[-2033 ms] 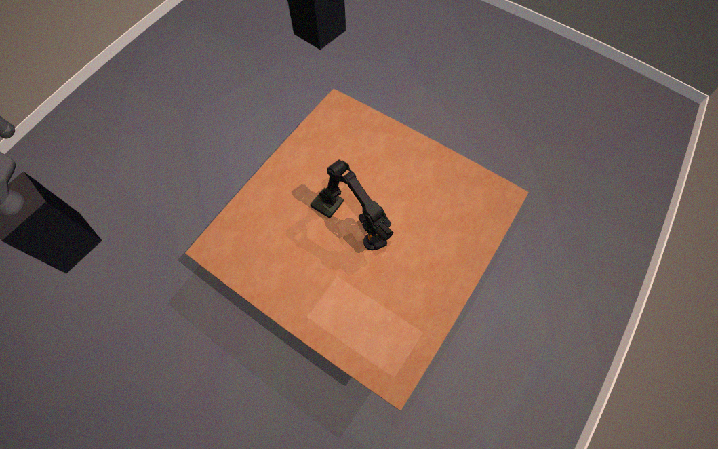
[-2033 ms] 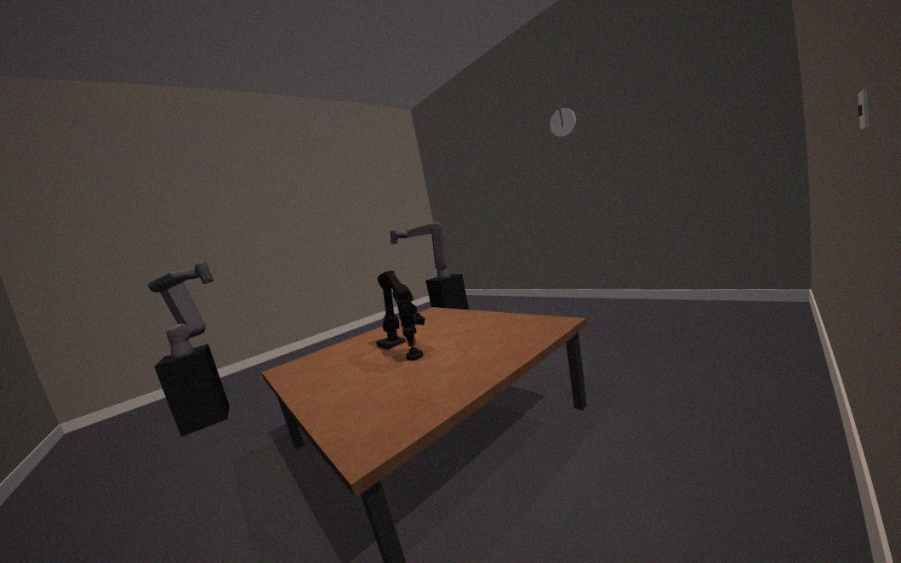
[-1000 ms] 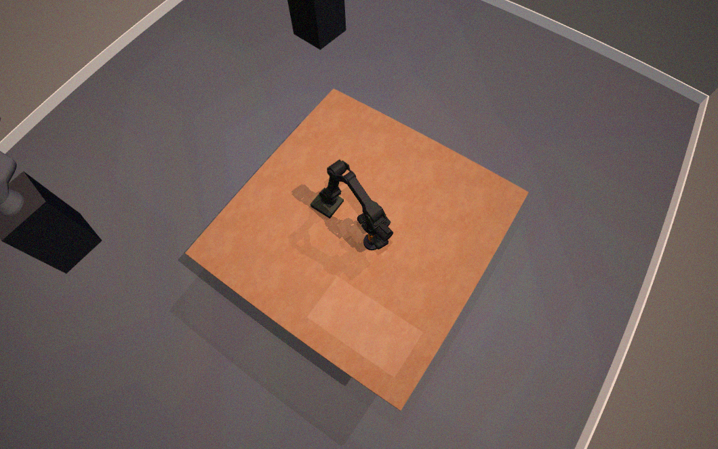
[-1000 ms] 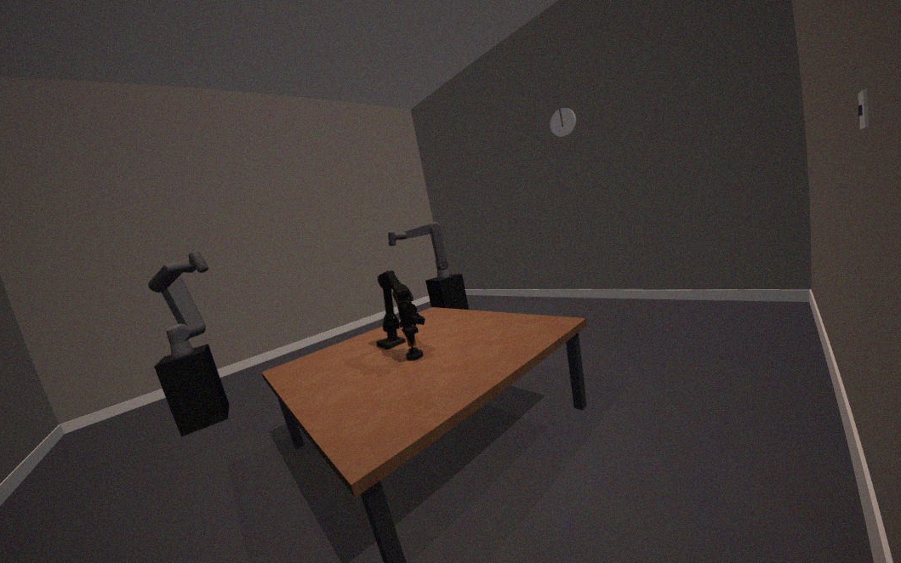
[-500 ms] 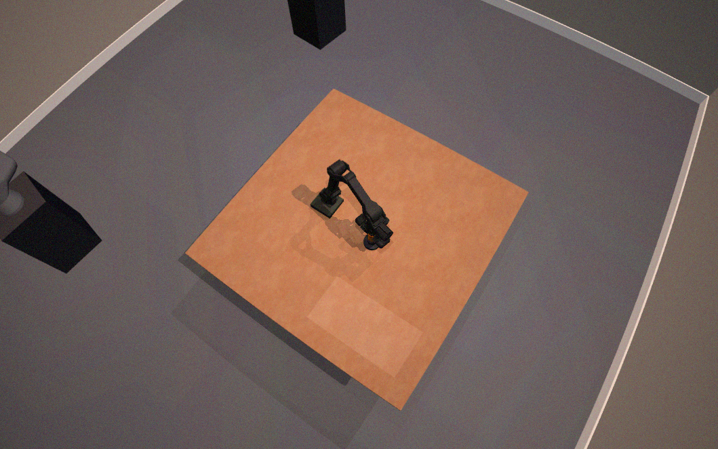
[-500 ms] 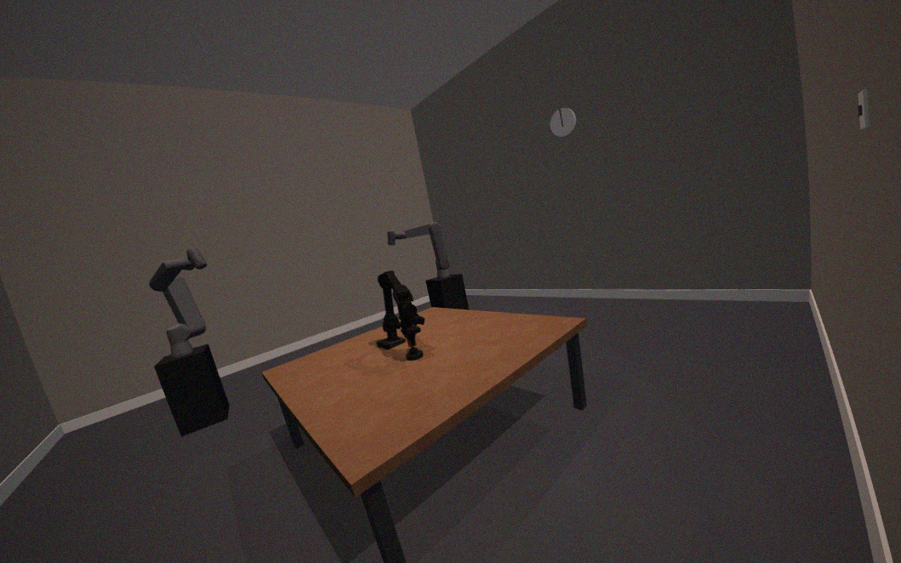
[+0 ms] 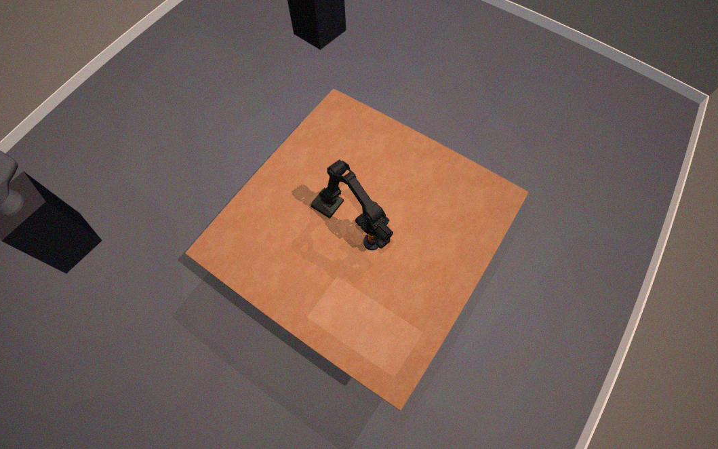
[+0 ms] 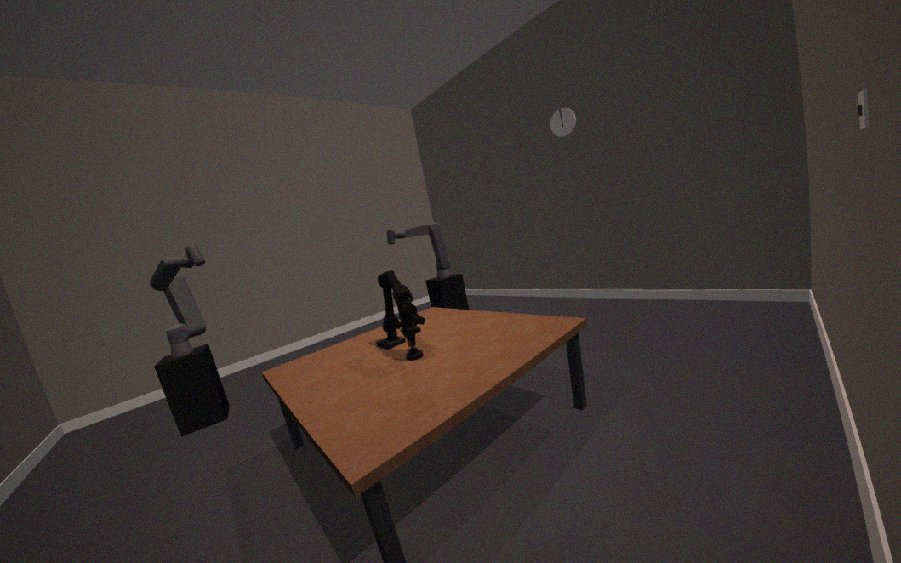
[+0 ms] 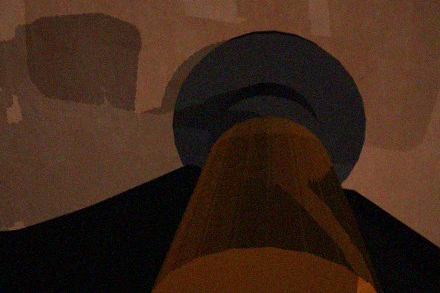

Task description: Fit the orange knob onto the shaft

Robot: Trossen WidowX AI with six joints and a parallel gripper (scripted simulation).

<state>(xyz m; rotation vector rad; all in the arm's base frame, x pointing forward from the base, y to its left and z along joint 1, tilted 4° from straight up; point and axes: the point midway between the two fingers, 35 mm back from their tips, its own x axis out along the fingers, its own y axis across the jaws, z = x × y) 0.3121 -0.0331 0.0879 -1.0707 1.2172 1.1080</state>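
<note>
Now: the orange knob 2 cm above my gripper tip. Round my gripper tip: pedestal 4 cm below.
</note>
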